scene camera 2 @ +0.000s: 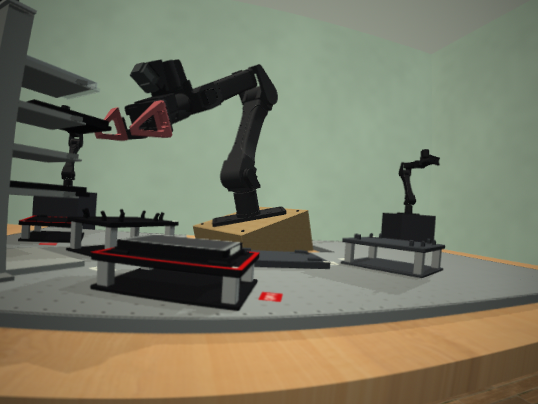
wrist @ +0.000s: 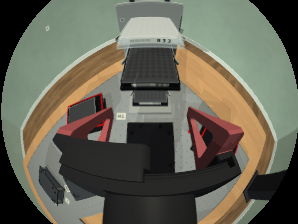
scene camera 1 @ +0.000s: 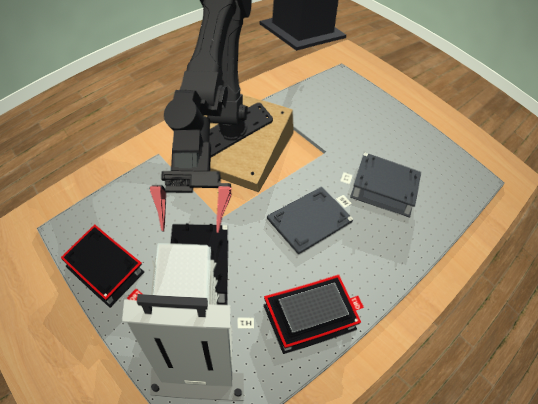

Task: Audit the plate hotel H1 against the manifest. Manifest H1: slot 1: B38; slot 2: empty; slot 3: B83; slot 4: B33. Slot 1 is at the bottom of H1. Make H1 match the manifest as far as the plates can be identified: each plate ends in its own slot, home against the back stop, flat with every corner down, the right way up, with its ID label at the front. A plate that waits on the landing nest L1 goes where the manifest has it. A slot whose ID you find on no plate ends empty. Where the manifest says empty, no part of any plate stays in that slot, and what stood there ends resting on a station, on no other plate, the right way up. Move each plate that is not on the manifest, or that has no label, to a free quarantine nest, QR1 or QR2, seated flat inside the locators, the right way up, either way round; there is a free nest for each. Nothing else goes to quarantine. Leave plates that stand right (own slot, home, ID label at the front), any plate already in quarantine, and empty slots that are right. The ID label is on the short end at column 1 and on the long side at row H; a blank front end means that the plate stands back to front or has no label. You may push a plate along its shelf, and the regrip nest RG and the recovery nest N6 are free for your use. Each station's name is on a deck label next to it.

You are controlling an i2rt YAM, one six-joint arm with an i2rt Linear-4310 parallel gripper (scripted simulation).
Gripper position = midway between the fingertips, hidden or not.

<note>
In view: my gripper [scene camera 2: 112, 133] and a pale translucent plate [scene camera 1: 183, 270].
The pale translucent plate is seen too in the wrist view [wrist: 140, 32]. My gripper also shows in the wrist view [wrist: 150, 111] and in scene camera 1 [scene camera 1: 189, 232].
</note>
